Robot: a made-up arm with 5 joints. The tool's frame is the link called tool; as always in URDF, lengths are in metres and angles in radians. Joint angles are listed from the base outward. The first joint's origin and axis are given. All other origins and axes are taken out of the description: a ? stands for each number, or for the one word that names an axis. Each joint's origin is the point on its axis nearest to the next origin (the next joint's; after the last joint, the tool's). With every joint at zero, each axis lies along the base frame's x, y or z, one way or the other. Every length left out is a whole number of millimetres.
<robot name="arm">
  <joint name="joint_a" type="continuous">
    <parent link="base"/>
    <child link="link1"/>
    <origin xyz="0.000 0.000 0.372"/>
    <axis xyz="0 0 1"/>
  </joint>
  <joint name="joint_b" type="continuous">
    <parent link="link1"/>
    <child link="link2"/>
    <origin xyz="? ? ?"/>
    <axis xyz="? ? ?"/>
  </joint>
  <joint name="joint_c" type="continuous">
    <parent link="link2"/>
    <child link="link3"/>
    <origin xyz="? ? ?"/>
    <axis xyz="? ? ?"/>
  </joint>
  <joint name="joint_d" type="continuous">
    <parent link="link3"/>
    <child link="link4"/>
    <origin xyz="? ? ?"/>
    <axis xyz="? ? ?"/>
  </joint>
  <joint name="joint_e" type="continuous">
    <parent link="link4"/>
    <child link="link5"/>
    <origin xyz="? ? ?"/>
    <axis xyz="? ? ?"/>
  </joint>
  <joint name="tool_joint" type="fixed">
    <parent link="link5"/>
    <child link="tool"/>
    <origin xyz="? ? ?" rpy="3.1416 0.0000 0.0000"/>
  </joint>
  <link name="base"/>
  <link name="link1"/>
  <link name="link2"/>
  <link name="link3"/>
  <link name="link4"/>
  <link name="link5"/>
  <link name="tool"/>
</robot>
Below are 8 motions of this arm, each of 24 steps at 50 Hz.
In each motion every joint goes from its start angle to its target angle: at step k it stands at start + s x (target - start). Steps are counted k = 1, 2, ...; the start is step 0. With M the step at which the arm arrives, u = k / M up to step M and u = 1 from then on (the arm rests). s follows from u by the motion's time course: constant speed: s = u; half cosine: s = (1 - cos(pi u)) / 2; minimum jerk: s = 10 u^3 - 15 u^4 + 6 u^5.
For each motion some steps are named. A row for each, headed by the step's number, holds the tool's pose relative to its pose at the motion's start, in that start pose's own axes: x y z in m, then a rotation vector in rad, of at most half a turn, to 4 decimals.
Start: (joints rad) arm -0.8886 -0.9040 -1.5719 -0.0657 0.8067
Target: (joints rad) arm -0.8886 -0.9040 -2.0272 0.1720 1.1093
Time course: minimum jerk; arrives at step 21
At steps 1, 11, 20, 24:
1: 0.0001 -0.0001 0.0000 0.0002 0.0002 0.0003
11: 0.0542 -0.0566 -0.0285 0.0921 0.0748 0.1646
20: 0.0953 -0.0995 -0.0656 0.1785 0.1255 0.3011
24: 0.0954 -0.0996 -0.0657 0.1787 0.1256 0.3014

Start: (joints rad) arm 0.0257 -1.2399 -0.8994 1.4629 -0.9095
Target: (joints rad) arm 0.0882 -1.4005 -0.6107 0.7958 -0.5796
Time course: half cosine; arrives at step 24
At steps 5, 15, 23, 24:
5: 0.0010 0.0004 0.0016 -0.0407 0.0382 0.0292
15: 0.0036 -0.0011 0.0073 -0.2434 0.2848 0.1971
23: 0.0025 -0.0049 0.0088 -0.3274 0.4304 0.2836
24: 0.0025 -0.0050 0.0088 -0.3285 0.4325 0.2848

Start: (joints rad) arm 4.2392 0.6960 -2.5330 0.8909 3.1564
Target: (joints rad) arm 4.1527 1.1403 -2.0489 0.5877 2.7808
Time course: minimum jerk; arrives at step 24
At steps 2, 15, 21, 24:
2: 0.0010 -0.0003 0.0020 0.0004 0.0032 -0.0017
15: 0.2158 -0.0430 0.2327 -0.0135 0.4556 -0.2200
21: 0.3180 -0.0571 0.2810 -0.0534 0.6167 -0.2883
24: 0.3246 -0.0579 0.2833 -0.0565 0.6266 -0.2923

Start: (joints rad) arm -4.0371 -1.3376 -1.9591 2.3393 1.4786
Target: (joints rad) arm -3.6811 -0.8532 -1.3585 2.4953 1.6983
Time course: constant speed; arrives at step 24
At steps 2, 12, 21, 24:
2: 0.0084 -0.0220 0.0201 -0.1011 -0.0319 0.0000
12: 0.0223 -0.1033 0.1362 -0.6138 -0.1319 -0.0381
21: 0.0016 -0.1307 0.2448 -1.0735 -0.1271 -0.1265
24: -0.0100 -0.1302 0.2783 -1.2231 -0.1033 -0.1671

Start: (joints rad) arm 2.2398 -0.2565 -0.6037 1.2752 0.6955
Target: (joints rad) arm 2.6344 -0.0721 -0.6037 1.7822 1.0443
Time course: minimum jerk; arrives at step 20
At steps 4, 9, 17, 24:
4: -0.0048 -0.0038 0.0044 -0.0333 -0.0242 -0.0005
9: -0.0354 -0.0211 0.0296 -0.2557 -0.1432 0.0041
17: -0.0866 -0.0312 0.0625 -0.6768 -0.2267 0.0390
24: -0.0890 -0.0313 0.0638 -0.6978 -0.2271 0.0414

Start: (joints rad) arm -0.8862 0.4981 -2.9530 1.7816 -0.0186
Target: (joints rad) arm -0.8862 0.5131 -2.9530 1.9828 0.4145
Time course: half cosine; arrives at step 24
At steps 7, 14, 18, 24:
7: -0.0032 -0.0001 0.0043 -0.0010 -0.0423 0.0847
14: -0.0106 -0.0002 0.0134 -0.0160 -0.1356 0.2722
18: -0.0147 -0.0003 0.0178 -0.0307 -0.1830 0.3686
24: -0.0174 -0.0003 0.0205 -0.0429 -0.2136 0.4314

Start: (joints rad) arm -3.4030 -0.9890 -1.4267 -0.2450 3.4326
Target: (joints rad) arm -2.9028 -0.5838 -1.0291 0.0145 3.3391
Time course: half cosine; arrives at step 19
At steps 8, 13, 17, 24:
8: 0.1363 -0.0273 0.0424 -0.0073 0.4169 0.1128
13: 0.2848 -0.0067 0.0336 -0.0950 0.8619 0.1822
17: 0.3518 0.0181 0.0077 -0.1682 1.0838 0.1942
24: 0.3603 0.0219 0.0031 -0.1795 1.1137 0.1945

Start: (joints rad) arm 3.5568 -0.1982 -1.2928 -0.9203 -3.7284
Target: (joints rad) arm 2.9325 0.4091 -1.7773 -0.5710 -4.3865
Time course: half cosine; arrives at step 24
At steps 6, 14, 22, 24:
6: 0.0391 -0.0093 0.0156 0.0100 0.0933 -0.1623
14: 0.1796 -0.0757 0.0329 0.0038 0.4289 -0.6596
22: 0.2794 -0.1549 0.0051 -0.0447 0.7019 -0.9748
24: 0.2838 -0.1593 0.0028 -0.0481 0.7156 -0.9887

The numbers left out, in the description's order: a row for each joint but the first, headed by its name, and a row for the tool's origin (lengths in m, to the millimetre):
joint_b: xyz 0.000 0.000 0.000, axis 0 1 0
joint_c: xyz 0.050 0.000 0.264, axis 0 1 0
joint_d: xyz 0.064 0.000 -0.282, axis 0 1 0
joint_e: xyz 0.068 0.000 -0.086, axis 0 0 -1
tool: xyz 0.000 0.000 0.000

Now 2 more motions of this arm.
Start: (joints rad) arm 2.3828 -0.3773 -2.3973 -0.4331 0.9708
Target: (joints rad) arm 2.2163 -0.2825 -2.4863 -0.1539 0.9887
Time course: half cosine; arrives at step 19
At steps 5, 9, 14, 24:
5: -0.0064 0.0058 0.0035 -0.0373 -0.0269 -0.0240
9: -0.0175 0.0175 0.0092 -0.1081 -0.0734 -0.0682
14: -0.0301 0.0343 0.0151 -0.2021 -0.1270 -0.1248
24: -0.0348 0.0420 0.0172 -0.2432 -0.1478 -0.1488

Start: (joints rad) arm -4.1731 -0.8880 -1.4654 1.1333 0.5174
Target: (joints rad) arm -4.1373 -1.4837 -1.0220 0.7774 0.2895
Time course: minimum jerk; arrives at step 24
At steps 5, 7, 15, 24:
5: -0.0050 0.0027 -0.0100 0.0179 0.0276 -0.0155
7: -0.0122 0.0066 -0.0232 0.0416 0.0654 -0.0364
15: -0.0677 0.0395 -0.0961 0.1787 0.3236 -0.1676
24: -0.0983 0.0588 -0.1221 0.2331 0.4542 -0.2264

